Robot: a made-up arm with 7 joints.
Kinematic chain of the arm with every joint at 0, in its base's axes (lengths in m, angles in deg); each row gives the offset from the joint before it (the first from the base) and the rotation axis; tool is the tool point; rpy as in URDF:
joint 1: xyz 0 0 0.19 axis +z
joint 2: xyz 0 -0.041 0.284 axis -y
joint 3: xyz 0 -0.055 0.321 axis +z
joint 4: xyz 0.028 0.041 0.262 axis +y
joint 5: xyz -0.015 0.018 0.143 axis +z
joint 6: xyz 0 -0.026 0.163 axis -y
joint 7: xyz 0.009 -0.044 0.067 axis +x
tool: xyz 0 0 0 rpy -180 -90 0
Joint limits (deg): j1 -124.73..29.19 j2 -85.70..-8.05 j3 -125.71..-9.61 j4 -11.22..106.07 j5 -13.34..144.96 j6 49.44..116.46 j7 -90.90..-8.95
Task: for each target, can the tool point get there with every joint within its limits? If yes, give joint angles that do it. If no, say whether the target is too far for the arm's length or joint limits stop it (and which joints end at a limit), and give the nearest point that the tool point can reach.
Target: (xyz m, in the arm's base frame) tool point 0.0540 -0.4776 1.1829
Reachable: yes | joints -27.53 -30.01 -106.77 59.59 54.41 67.79 -67.75
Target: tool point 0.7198 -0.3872 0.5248
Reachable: yes | joints 4.23 -76.70 -75.16 62.28 102.85 67.54 -71.90
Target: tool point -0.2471 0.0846 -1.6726
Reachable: no: too far | nearest point -0.3854 -0.3389 0.1286 | short by 1.855 m
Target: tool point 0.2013 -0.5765 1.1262
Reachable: yes | joints -43.82 -25.83 -36.30 41.98 62.24 64.40 -69.36
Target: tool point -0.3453 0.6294 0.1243
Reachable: no: joint limits stop it (at a limit: joint 1, joint 2, joint 4, joint 6) | nearest point -0.5774 -0.1248 0.3232 | short by 0.814 m
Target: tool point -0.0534 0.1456 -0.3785
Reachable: no: joint limits stop it (at a limit: joint 1, joint 2, joint 3, joint 4, joint 5, joint 6) | nearest point 0.4256 0.1624 0.1434 | short by 0.709 m
